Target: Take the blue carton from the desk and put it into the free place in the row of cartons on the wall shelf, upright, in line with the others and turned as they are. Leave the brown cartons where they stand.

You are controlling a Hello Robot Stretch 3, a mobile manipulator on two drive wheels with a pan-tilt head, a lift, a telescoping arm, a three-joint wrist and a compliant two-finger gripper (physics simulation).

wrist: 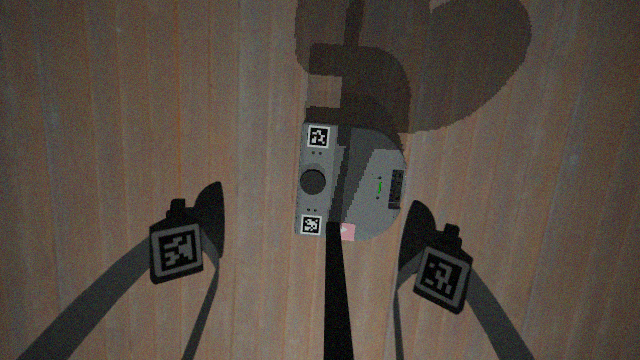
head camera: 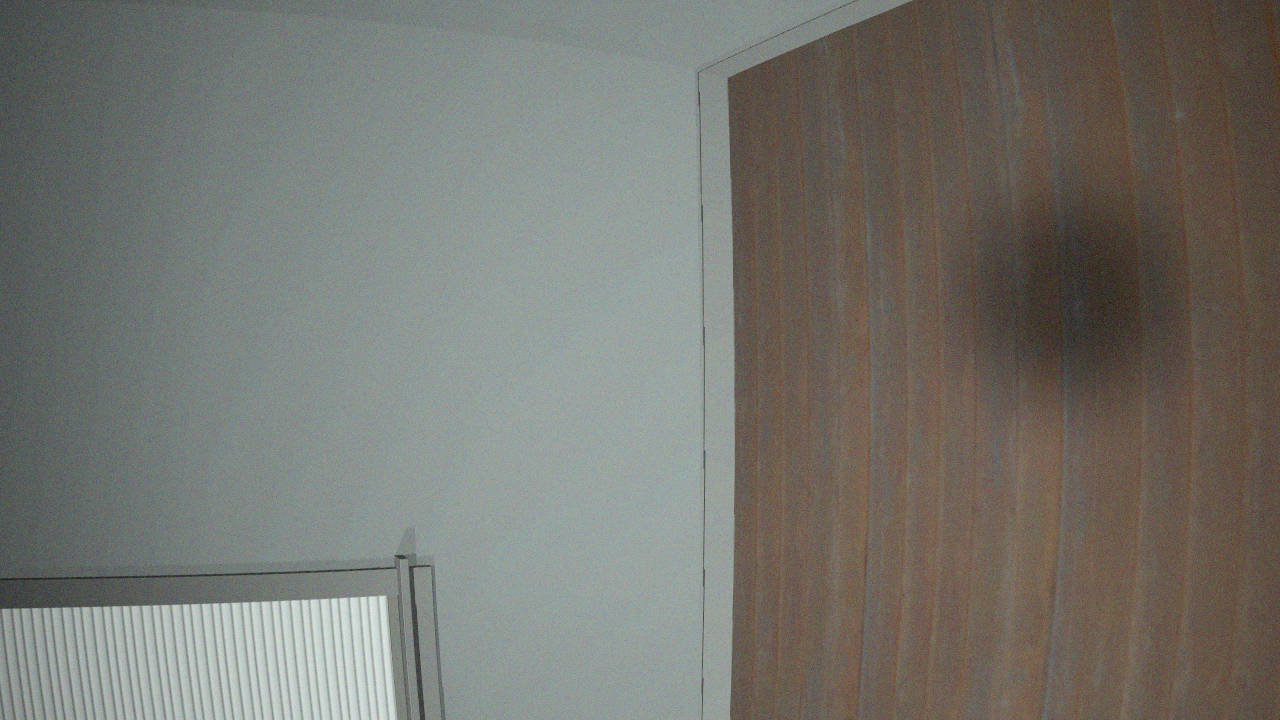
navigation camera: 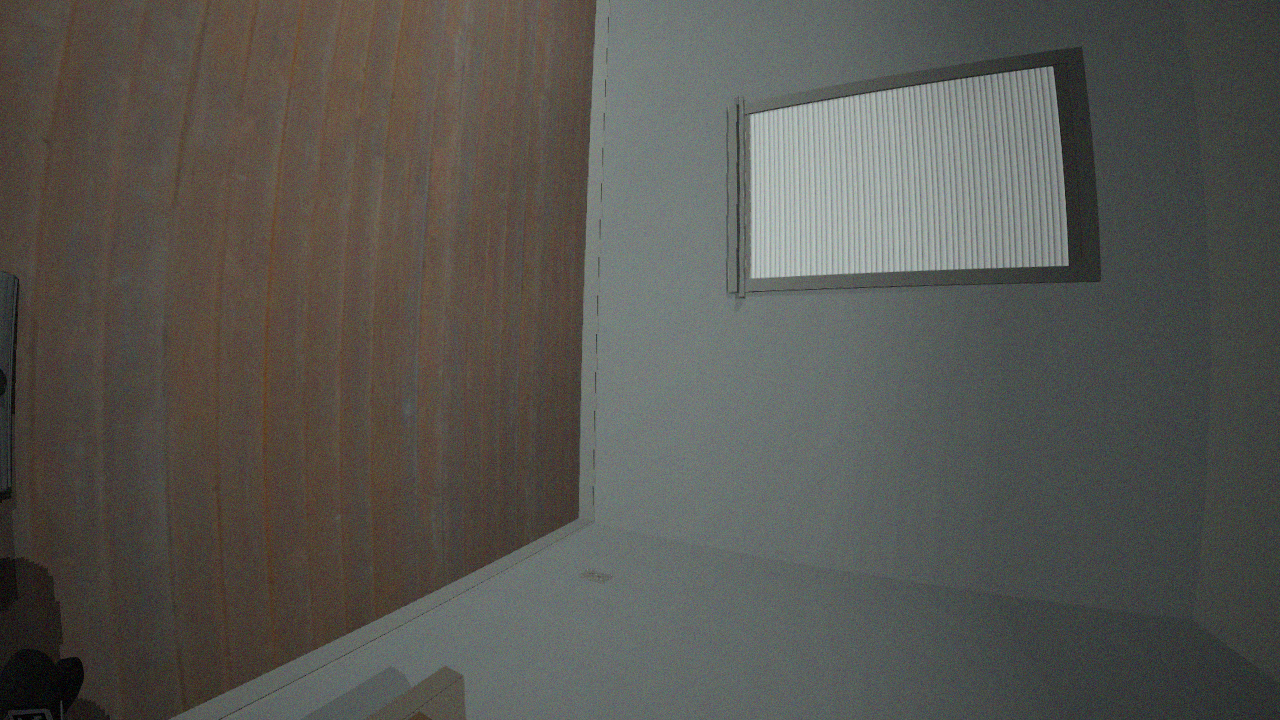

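Where they show: gripper, between the fingertips: (wrist: pixel 315 217); robot's base, origin of its link: (wrist: pixel 316 172).
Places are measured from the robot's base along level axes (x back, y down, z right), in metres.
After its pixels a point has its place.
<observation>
The blue carton does not show in these views, nor does the row of brown cartons with its free place. A tan, board-like piece (navigation camera: pixel 438 694) {x -0.465, y -0.664, z 0.505 m} stands out from the wall at the bottom edge of the navigation view; it may be part of the wall shelf, and most of it is cut off. My gripper (wrist: pixel 315 217) {x 0.024, y -0.863, z 0.127 m} is open in the wrist view, its two dark fingertips wide apart with nothing held between them. It points down and hangs above my own base (wrist: pixel 370 200) {x 0.168, y -0.159, z -0.039 m}. The gripper does not show in the head view.
The wood plank floor (head camera: pixel 850 447) {x -1.451, y 0.000, z -0.153 m} (navigation camera: pixel 313 313) {x -0.575, y 0.000, z -0.172 m} (wrist: pixel 100 125) {x -0.727, y 0.000, z 0.092 m} meets pale walls (head camera: pixel 447 313) {x -1.878, y -0.704, z 0.122 m} (navigation camera: pixel 850 402) {x -1.877, y -1.266, z 0.059 m} at a white skirting. A grey-framed window with a ribbed white pane (head camera: pixel 196 662) {x -1.866, y -1.277, z -0.579 m} (navigation camera: pixel 904 179) {x -1.864, y -1.471, z -0.824 m} is on one wall. A black robot part (navigation camera: pixel 35 676) {x -0.033, y -0.892, z 0.117 m} shows at the lower left.
</observation>
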